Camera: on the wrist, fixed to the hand. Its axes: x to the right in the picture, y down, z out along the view.
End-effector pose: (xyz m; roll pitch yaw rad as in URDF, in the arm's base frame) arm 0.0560 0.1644 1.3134 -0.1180 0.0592 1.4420
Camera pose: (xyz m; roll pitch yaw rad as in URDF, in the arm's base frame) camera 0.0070 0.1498 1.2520 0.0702 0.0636 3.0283
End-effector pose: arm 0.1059 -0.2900 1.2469 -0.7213 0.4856 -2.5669
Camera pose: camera 0.1508 -0.2645 1.1859 0.6082 0.5729 -0.6319
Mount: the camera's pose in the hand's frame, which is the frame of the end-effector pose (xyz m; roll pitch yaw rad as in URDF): -0.0171 0.0538 -0.0566 0.0095 -0.0536 1.5825
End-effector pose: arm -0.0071 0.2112 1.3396 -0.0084 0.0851 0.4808
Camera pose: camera -0.0512 0.2484 1.2842 0.0948 -0.0460 2.0594
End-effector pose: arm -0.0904 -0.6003 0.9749 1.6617 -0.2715 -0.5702
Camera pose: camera -0.0897 -0.5396 1.0269 -2.0217 -1.2537 3.0513
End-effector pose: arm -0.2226 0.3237 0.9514 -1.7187 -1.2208 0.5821
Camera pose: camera -0.1572 0.2903 0.9200 -1.5952 0.3601 0.4813
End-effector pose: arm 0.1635 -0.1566 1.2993 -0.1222 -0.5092 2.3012
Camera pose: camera 0.1184 -0.1760 1.2362 -0.4994 0.0656 -2.4344
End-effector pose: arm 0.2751 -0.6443 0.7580 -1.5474 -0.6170 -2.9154
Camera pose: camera 0.2452 -0.5944 0.7032 -1.4509 0.9612 -2.7806
